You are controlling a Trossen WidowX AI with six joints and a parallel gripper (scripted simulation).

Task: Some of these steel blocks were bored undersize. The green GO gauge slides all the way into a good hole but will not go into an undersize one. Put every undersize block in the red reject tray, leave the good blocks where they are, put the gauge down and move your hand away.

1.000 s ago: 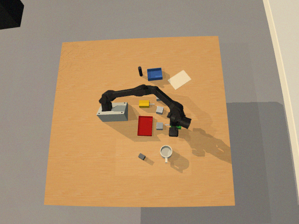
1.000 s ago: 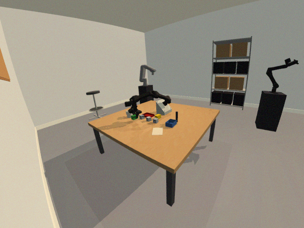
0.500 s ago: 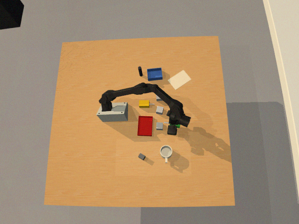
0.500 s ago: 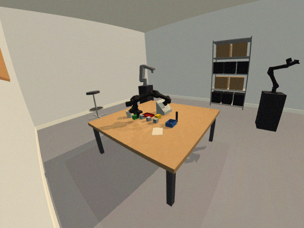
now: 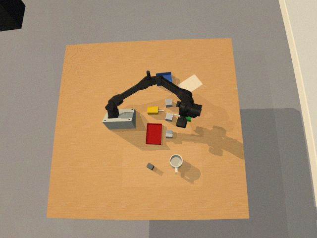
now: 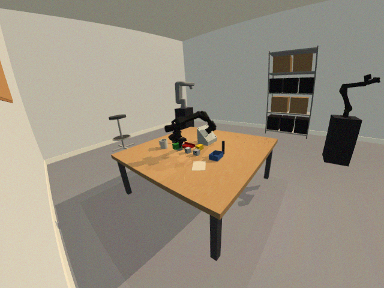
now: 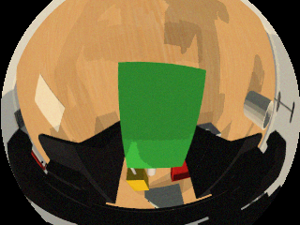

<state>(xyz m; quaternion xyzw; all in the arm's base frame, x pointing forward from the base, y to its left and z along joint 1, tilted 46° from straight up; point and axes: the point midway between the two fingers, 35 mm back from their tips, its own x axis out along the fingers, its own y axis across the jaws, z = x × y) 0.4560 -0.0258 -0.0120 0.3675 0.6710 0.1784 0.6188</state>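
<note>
Right now the steel block is 10 cm behind my gripper tip, 9 cm to the right of it and 6 cm below it. Also, from my gripper tip: yellow gauge 17 cm behind, 8 cm to the left, 6 cm below; then green GO gauge 1 cm behind, 2 cm above; then red reject tray 20 cm behind, 8 cm to the right, 7 cm below.
</note>
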